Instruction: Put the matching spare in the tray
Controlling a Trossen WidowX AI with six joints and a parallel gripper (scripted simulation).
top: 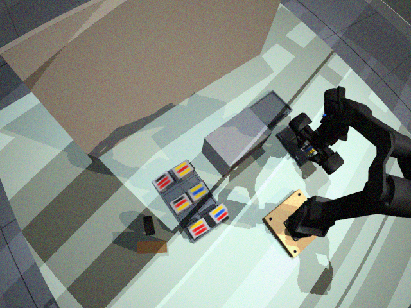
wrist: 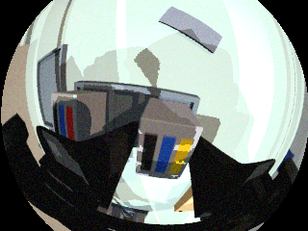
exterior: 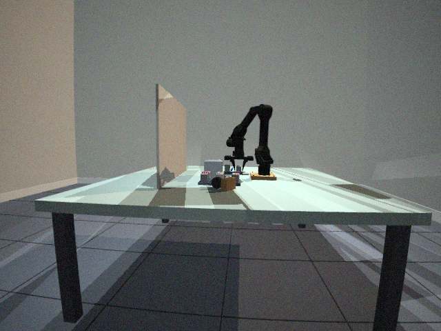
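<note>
The dark rack lies 40 mm ahead of my gripper tip and 10 mm below it. From my gripper tip the other things lie so: grey box: 190 mm to the left, 130 mm ahead, 30 mm above; then dark tray: 180 mm ahead, 10 mm below; then blue pen: 240 mm to the right, 70 mm ahead, 10 mm below.
</note>
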